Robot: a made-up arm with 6 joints. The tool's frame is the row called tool.
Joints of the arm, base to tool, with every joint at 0 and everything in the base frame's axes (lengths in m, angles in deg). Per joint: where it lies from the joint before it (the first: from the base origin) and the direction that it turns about. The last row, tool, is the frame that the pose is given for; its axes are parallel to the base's.
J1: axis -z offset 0 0 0.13
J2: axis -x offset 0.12 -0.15 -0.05
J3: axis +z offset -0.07 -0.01 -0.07
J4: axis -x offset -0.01 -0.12 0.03
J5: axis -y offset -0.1 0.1 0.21
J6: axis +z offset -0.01 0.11 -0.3
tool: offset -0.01 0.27 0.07
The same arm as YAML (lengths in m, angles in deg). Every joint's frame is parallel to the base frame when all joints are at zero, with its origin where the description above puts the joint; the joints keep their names.
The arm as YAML. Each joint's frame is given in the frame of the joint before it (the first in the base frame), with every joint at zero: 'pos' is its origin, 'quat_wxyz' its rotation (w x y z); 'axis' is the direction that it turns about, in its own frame. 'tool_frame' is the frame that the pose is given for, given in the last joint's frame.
length_unit: m
angle_unit: deg
joints:
  - joint: J1
    pos: [0.0, 0.0, 0.13]
    quat_wxyz: [1.0, 0.0, 0.0, 0.0]
    axis: "-z"
  - joint: J2
    pos: [0.12, -0.15, -0.05]
    quat_wxyz: [1.0, 0.0, 0.0, 0.0]
    axis: "-x"
  - joint: J3
    pos: [-0.07, -0.01, -0.07]
    quat_wxyz: [1.0, 0.0, 0.0, 0.0]
    axis: "+z"
  - joint: J4
    pos: [-0.01, -0.12, 0.03]
    quat_wxyz: [1.0, 0.0, 0.0, 0.0]
    axis: "-x"
  - joint: J5
    pos: [-0.1, 0.1, 0.21]
    quat_wxyz: [1.0, 0.0, 0.0, 0.0]
    axis: "-y"
  - joint: J6
    pos: [-0.01, 0.11, -0.3]
    quat_wxyz: [1.0, 0.0, 0.0, 0.0]
    axis: "+z"
tool_frame:
  pos: [-0.01, 0.27, 0.07]
  quat_wxyz: [1.0, 0.0, 0.0, 0.0]

